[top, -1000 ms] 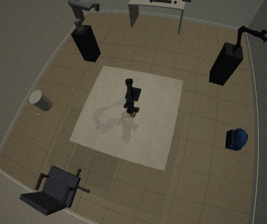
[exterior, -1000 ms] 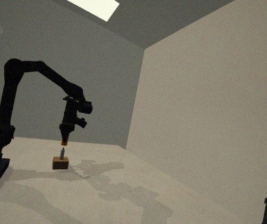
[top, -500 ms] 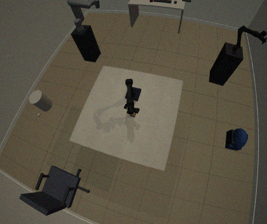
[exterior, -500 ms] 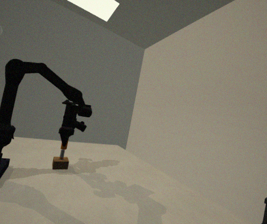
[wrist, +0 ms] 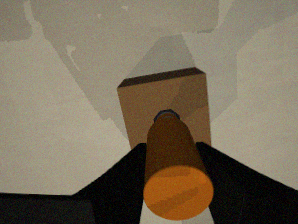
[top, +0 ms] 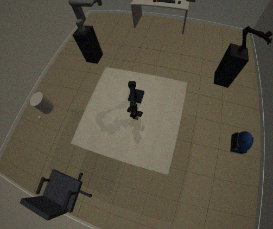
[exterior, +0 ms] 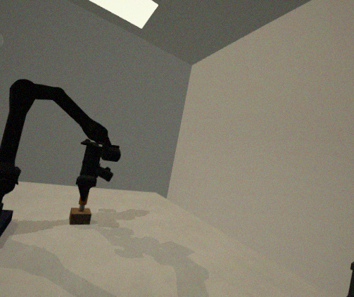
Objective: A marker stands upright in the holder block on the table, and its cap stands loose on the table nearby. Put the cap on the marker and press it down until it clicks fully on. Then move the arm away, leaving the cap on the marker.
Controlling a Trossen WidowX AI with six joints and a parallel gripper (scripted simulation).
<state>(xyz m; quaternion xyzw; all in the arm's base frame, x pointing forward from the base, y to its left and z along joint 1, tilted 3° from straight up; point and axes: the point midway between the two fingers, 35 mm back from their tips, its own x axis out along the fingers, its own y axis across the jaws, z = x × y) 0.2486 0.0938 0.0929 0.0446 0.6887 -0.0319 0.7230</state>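
Now: gripper tip 1 cm below the orange cap. From my gripper tip the other things lie so: brown holder block: 6 cm below.
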